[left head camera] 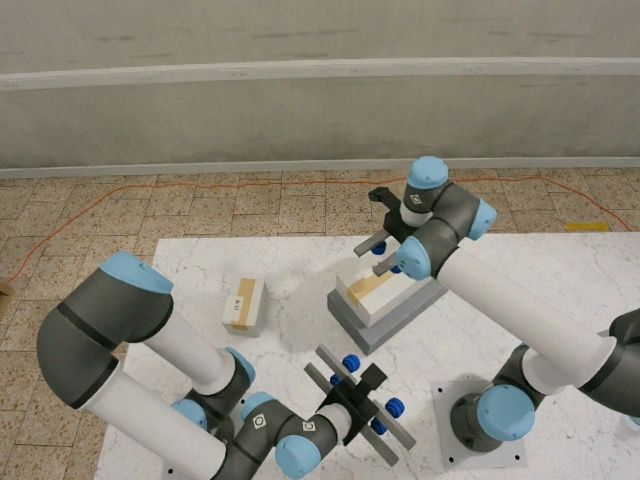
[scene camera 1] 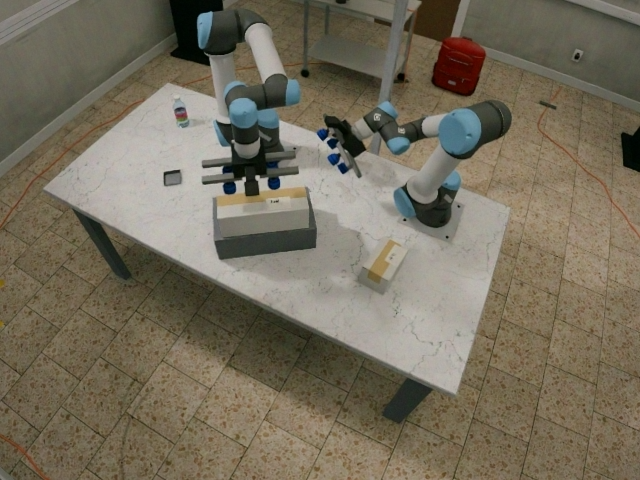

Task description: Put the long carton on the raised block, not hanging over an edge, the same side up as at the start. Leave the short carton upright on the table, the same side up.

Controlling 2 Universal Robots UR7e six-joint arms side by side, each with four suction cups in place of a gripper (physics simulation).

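Places are measured from the left arm's base along level axes (x right, y down, z ahead), in centimetres.
Where they show: left hand, tool point: (scene camera 1: 330, 153); left arm's base, link origin: (scene camera 1: 432, 213); right arm's base, link origin: (left head camera: 477, 422).
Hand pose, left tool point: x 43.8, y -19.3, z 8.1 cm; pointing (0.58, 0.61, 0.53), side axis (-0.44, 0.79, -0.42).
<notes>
Things, the pixels of their top centre, and the offset from my left tool point. Level surfaces: height alone.
- long carton, top centre: (left head camera: 394, 264) (scene camera 1: 261, 196) dx +9.7, dy -3.2, dz +33.5 cm
- grey raised block, top centre: (left head camera: 393, 284) (scene camera 1: 262, 212) dx +10.8, dy +7.3, dz +32.3 cm
- short carton, top centre: (left head camera: 243, 300) (scene camera 1: 385, 257) dx -35.4, dy +8.8, dz +28.3 cm
- small dark tray, top centre: (scene camera 1: 171, 176) dx +60.3, dy +17.7, dz +26.7 cm
- bottle, top centre: (scene camera 1: 176, 96) dx +79.2, dy +3.3, dz -4.7 cm
- table, surface height: dy +19.3 cm
The long carton (left head camera: 385, 292) (scene camera 1: 263, 221) lies on the grey raised block (left head camera: 395, 325) (scene camera 1: 266, 244), tape side up, roughly aligned with it. Block surface shows along its near edges, and I see no overhang; its far side is partly hidden in the left head camera. My right gripper (left head camera: 387, 258) (scene camera 1: 251, 176) is a little above the carton, its cups apart from the top, holding nothing. The short carton (left head camera: 245, 307) (scene camera 1: 383, 263) stands on the table, tape and label up, apart from the block. My left gripper (left head camera: 364, 394) (scene camera 1: 333, 150) hangs tilted over the table, its cups bare.
A small dark tray (scene camera 1: 172, 178) and a bottle (scene camera 1: 180, 113) are on the table (scene camera 1: 320, 289) at the left in the scene camera. The left arm's base stands near the short carton. A red bag (scene camera 1: 459, 66) is on the floor beyond the table.
</notes>
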